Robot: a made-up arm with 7 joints.
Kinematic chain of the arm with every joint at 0, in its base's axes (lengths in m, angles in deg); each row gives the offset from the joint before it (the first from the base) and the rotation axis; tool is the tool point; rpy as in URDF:
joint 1: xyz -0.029 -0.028 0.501 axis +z
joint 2: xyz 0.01 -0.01 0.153 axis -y
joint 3: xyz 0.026 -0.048 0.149 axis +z
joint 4: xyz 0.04 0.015 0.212 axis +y
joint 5: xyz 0 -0.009 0.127 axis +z
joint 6: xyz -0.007 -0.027 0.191 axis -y
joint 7: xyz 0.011 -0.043 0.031 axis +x
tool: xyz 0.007 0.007 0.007 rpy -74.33 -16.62 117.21
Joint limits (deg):
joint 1: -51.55..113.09
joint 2: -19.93..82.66
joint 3: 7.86..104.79
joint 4: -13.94..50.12
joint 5: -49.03..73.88
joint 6: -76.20..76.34
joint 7: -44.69..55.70
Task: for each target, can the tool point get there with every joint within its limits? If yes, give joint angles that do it. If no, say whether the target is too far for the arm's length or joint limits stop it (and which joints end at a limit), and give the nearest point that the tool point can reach.
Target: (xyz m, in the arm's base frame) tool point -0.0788 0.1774 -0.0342
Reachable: no: joint limits stop it (at a limit: joint 2, joint 3, joint 4, joint 5, joint 6) | nearest point -0.1602 0.5130 0.6397 | short by 0.757 m
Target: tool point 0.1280 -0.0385 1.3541
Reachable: yes | joints -21.29 -4.26 88.07 11.50 16.17 49.17 -25.61
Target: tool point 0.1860 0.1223 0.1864
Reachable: no: joint limits stop it (at a limit: joint 1, joint 2, joint 3, joint 4, joint 5, joint 6, joint 7) | nearest point -0.1375 0.5180 0.6397 | short by 0.683 m
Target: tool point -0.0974 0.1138 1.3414
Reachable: yes | joints 96.31 -4.52 69.28 2.28 47.52 -38.43 21.76
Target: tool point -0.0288 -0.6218 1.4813
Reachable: no: too far | nearest point -0.0289 -0.4539 1.2514 | short by 0.285 m
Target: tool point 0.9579 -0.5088 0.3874
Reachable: no: too far | nearest point 0.3824 -0.5761 0.7033 | short by 0.660 m
